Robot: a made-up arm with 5 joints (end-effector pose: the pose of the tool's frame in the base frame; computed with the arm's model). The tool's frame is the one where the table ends. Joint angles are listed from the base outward.
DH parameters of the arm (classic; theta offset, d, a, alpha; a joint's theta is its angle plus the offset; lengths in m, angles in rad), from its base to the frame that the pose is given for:
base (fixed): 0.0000 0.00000 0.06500 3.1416
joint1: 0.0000 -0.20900 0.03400 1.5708
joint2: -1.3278 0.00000 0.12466 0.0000
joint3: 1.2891 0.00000 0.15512 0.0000
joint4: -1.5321 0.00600 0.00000 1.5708
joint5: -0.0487 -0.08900 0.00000 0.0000
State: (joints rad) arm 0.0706 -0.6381 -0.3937 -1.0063 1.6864
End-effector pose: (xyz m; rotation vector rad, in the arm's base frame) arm 0.0857 0.0045 0.5396 2.0910 1.8216 0.4659
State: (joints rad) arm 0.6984 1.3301 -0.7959 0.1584 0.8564
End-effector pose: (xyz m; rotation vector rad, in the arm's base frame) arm 0.3473 -0.2292 0.0781 -0.6008 -0.6410 0.1022
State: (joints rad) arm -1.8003 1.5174 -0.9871 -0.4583 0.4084
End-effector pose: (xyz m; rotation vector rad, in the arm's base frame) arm -0.0277 0.3706 0.1059 1.1667 -1.3294 1.6765
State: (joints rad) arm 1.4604 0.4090 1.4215 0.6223 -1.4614
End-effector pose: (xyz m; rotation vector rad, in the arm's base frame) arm 0.0717 -0.0062 0.1002 -0.0318 1.2784 -2.6993
